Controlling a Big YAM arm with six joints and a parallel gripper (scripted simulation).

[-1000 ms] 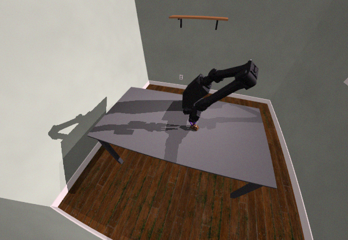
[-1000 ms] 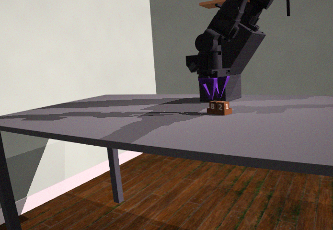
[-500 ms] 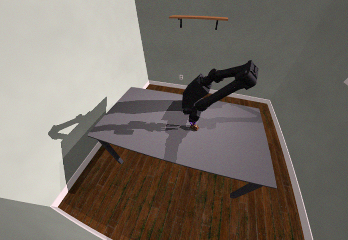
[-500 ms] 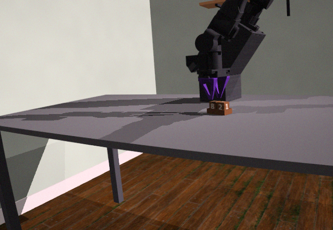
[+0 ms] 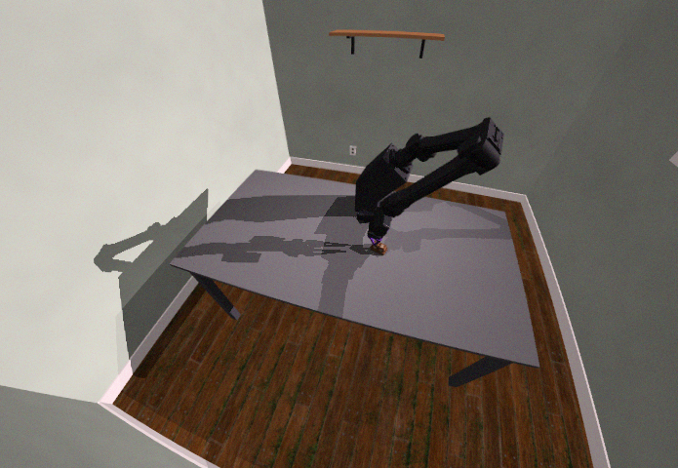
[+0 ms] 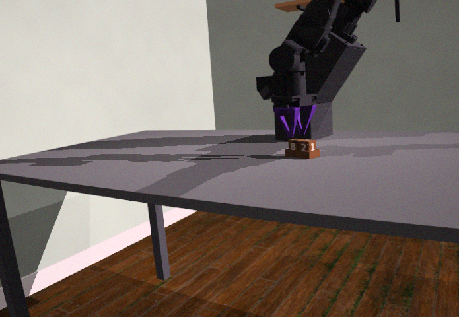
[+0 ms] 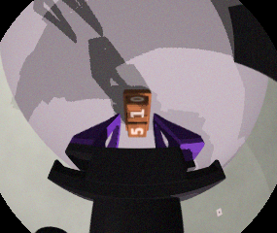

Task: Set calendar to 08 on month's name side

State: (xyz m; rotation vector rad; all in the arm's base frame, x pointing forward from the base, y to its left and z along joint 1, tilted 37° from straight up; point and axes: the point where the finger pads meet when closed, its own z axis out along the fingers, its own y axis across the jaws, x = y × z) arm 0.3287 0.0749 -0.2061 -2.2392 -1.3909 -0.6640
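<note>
My gripper is now 30 mm above the brown digit cube. From my hand the other things lie so: brown calendar tray 50 mm below, 20 mm to the left.
</note>
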